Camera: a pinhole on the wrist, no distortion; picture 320 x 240 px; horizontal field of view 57.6 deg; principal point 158.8 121.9 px. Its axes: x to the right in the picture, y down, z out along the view. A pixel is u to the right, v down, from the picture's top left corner.
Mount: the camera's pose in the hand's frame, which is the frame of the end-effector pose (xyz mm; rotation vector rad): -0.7 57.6 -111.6 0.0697 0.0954 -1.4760
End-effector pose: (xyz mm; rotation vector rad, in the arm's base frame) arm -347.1 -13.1 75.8 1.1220 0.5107 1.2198
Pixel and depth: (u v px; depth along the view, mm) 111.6 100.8 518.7
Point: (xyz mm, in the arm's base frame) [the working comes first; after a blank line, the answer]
In the camera's frame: -84.1 -37.6 518.7

-58.5 -214.4 310.8
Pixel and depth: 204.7 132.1 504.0
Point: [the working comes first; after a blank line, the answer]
In the camera's frame: 79.5 17.7 504.0

10.6 -127.9 177.5
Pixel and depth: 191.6 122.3 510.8
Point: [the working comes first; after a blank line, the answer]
In the camera's frame: 57.6 0.7 510.8

3.0 -150.0 193.9
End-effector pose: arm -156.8 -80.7 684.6 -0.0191 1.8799 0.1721
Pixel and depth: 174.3 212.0 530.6
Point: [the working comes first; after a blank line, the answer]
In the camera's frame: 28.3 164.3 530.6

177.6 -25.6 392.2
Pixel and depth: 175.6 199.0 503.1
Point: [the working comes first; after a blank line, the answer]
In the camera's frame: 29.0 133.3 503.1

161.8 -32.1 430.0
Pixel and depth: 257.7 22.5 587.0
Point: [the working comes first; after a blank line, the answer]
In the camera's frame: 199.5 -200.5 587.0

346.0 -252.9 684.6
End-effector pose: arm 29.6 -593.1 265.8 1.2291 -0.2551 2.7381
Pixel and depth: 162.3 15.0 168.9
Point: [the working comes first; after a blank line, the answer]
In the camera's frame: 2.0 -62.0 168.9

103.7 -638.9 255.8
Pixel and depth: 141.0 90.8 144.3
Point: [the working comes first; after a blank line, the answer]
In the camera's frame: -8.8 -15.4 144.3

53.4 -649.1 272.1
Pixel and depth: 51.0 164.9 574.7
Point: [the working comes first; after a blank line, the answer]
In the camera's frame: -212.9 84.9 574.7

289.3 -899.5 616.5
